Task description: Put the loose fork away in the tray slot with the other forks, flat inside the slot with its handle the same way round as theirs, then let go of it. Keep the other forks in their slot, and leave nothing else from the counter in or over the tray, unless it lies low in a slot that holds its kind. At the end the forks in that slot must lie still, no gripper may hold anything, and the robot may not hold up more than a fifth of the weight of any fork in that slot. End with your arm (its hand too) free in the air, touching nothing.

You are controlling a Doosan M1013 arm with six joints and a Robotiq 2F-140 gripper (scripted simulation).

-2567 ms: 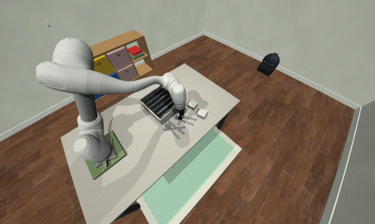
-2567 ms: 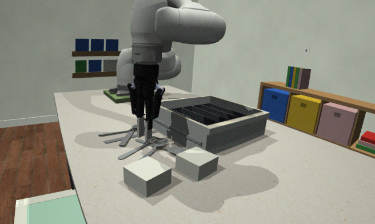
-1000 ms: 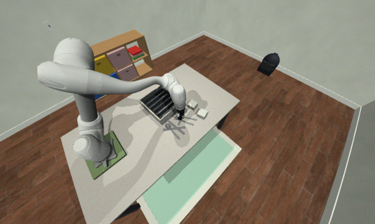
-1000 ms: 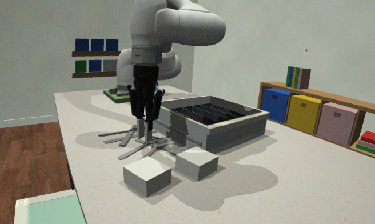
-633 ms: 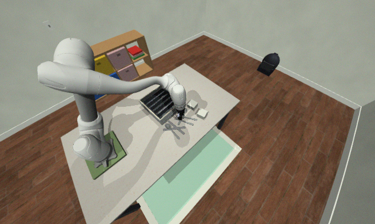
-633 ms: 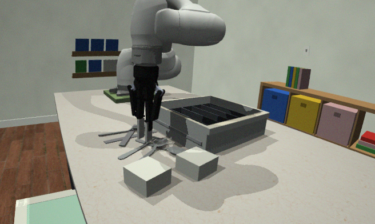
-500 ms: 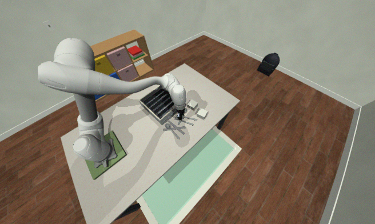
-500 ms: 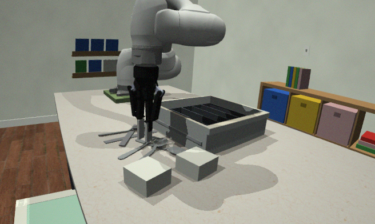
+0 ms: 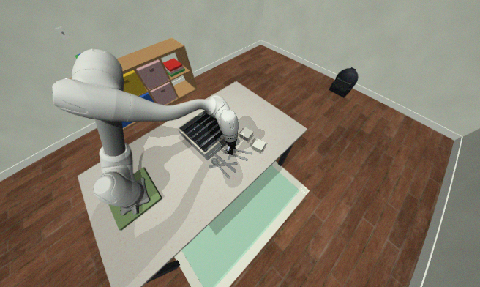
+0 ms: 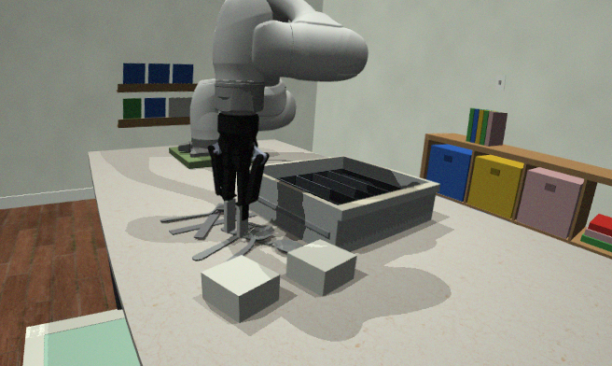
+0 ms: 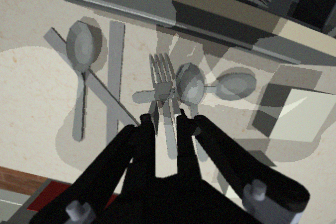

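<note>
Right now my hand is 8 cm past the cutlery tray, 27 cm to the right of it and 1 cm below it.
</note>
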